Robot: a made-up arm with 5 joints.
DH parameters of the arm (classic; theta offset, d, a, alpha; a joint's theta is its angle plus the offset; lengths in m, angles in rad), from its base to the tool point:
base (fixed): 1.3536 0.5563 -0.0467 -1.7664
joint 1: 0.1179 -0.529 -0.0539 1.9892
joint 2: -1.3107 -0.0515 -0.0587 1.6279
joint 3: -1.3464 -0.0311 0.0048 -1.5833
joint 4: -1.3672 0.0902 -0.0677 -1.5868
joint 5: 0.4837 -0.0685 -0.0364 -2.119
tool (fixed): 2.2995 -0.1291 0 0
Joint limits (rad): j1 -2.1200..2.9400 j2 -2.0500..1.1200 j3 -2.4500..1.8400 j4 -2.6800..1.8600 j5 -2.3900..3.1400
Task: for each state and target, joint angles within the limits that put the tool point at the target. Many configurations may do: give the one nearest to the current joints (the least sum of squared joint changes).
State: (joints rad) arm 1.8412 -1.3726 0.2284 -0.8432 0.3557
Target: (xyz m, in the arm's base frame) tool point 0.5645 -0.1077 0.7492
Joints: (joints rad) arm 1.8350 -1.0796 0.4269 -0.9052 0.7084
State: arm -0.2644 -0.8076 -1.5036 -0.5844 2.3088
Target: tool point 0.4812 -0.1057 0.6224
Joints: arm -0.0311 -1.0165 -1.3035 -0.6922 2.6883
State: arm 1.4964 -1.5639 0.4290 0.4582 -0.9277
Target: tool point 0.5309 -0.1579 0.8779
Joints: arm 1.4623 -2.0500 -0.1242 0.5571 -0.4116
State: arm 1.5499 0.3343 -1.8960 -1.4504 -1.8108
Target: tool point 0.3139 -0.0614 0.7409
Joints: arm 0.8441 0.1138 -2.4171 -1.5483 -2.3900
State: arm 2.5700 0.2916 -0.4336 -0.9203 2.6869
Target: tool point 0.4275 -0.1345 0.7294
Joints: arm 1.8782 0.6349 -0.5427 -0.7217 2.1465
